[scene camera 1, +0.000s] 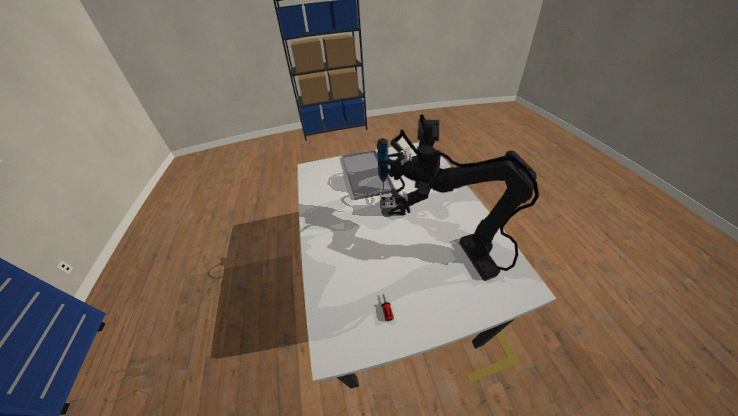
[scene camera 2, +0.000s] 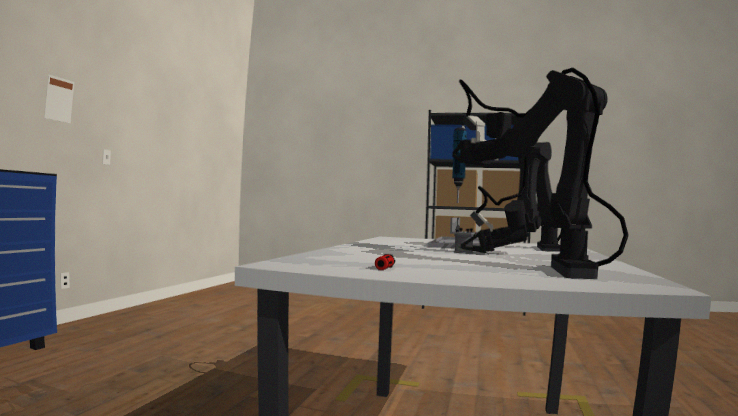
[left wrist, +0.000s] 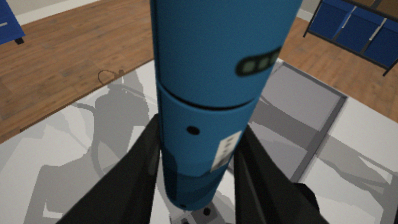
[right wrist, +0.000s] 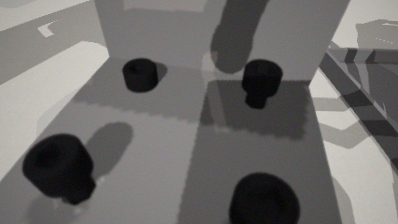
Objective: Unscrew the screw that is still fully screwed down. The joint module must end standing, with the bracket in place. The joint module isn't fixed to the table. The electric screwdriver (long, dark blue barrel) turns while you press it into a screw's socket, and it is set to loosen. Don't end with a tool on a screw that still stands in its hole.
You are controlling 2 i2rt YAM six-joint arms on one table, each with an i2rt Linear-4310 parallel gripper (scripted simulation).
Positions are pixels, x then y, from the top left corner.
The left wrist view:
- my left gripper: 199, 123
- flat grey tray: 295, 113
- electric screwdriver: 210, 70
